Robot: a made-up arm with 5 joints. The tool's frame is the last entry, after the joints.
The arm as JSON. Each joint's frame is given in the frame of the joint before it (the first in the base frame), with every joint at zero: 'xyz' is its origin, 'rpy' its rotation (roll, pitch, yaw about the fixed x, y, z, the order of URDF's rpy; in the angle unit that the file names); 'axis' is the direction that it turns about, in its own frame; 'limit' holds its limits. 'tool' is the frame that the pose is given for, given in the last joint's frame.
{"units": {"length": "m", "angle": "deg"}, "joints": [
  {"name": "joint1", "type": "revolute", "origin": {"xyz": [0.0, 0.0, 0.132], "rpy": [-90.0, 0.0, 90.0]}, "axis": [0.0, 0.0, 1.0], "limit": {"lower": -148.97, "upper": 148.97}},
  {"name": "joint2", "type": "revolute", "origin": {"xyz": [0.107, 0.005, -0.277], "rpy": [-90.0, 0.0, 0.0]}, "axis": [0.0, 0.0, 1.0], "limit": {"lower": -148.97, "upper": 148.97}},
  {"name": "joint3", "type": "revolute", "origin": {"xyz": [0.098, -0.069, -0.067], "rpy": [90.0, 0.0, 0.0]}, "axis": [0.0, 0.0, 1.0], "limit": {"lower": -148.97, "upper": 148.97}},
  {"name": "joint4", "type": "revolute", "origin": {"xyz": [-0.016, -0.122, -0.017], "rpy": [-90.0, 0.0, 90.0]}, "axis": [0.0, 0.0, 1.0], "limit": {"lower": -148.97, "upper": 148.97}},
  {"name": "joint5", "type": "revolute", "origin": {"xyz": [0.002, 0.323, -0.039], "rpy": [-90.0, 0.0, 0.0]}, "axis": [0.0, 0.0, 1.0], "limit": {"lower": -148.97, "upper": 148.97}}
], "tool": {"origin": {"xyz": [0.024, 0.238, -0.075], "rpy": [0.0, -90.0, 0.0]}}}
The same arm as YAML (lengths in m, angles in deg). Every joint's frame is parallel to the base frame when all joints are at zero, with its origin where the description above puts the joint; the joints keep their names.
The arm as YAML. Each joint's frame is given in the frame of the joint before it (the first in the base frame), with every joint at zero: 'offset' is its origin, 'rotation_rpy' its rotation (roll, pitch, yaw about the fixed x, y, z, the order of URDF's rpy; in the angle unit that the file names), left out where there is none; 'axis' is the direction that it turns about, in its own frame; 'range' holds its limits. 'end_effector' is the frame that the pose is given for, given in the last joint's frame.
length_unit: m
angle_unit: deg
chain:
  - id: joint1
    offset: [0.0, 0.0, 0.132]
    axis: "-x"
    range: [-148.97, 148.97]
  - id: joint2
    offset: [0.277, 0.107, -0.005]
    axis: "-z"
    range: [-148.97, 148.97]
  - id: joint3
    offset: [-0.069, 0.098, 0.067]
    axis: "-x"
    range: [-148.97, 148.97]
  - id: joint4
    offset: [0.017, -0.016, 0.122]
    axis: "-y"
    range: [-148.97, 148.97]
  - id: joint5
    offset: [0.323, 0.039, -0.002]
    axis: "+x"
    range: [-148.97, 148.97]
end_effector:
  offset: [-0.075, 0.238, -0.024]

